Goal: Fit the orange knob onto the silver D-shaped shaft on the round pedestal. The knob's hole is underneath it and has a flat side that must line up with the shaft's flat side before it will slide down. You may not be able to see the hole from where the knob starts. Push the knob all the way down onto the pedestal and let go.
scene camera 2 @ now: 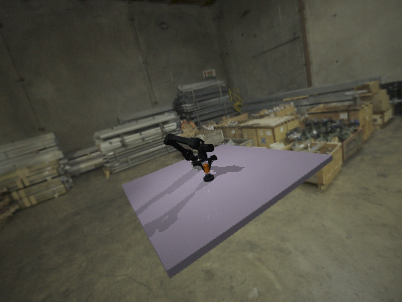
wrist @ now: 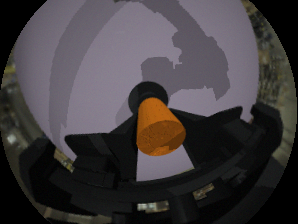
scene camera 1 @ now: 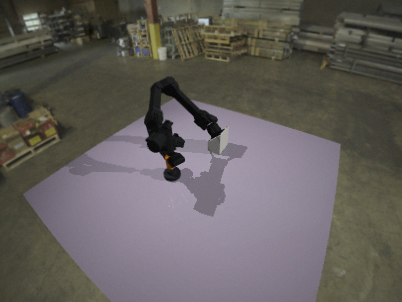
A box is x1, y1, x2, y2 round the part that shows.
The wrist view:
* my gripper: [17, 101, 284, 223]
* orange knob: [137, 97, 185, 155], held by my gripper
